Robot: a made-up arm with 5 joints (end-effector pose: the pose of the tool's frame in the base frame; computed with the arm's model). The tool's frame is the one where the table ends. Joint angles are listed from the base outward.
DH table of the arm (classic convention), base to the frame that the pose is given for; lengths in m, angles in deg. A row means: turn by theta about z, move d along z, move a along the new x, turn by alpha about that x. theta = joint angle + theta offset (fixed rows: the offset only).
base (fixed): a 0.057; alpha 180; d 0; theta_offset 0
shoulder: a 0.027; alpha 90; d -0.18; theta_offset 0
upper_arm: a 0.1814; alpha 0; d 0; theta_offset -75.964
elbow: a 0.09; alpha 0; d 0; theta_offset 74.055
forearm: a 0; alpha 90; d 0.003; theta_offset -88.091
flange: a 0; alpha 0; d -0.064; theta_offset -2.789
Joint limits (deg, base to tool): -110..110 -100..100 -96.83..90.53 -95..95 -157.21..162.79
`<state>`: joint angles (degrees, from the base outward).
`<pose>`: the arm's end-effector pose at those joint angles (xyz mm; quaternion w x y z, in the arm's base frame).
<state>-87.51 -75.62 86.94 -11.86 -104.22</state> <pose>54.9 20.4 252.2 0.6936 0.7047 0.0898 -0.1192</pose>
Working (the frame after each row of the table, in the pose's form):
after base (fixed): 57.0 0.0 0.0 0.0000 1.0000 0.0000 0.0000
after shoulder: 58.2 27.0 180.0 0.5107 -0.5107 -0.4890 0.4890
after upper_arm: 51.2 -132.4 266.3 0.5994 0.3487 -0.6151 -0.3751
after elbow: 55.1 -43.7 251.6 0.4689 -0.5491 -0.4455 0.5293
after forearm: 52.1 -43.6 251.6 0.5083 0.4913 -0.5131 0.4867

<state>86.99 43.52 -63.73 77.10 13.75</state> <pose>75.7 -297.9 257.6 0.7552 -0.2150 -0.1870 -0.5903</pose>
Working (the frame after each row of the table, in the pose's form):
after base (fixed): 57.0 0.0 0.0 0.0000 1.0000 0.0000 0.0000
after shoulder: 58.4 -27.0 180.0 0.5130 -0.5130 0.4867 -0.4867
after upper_arm: 66.5 -179.8 277.3 0.3566 -0.6285 0.3240 -0.6106
after elbow: 70.8 -263.1 311.2 0.4101 -0.5968 0.3793 -0.5761
after forearm: 73.8 -262.9 311.2 0.6954 -0.1961 -0.2067 -0.6598

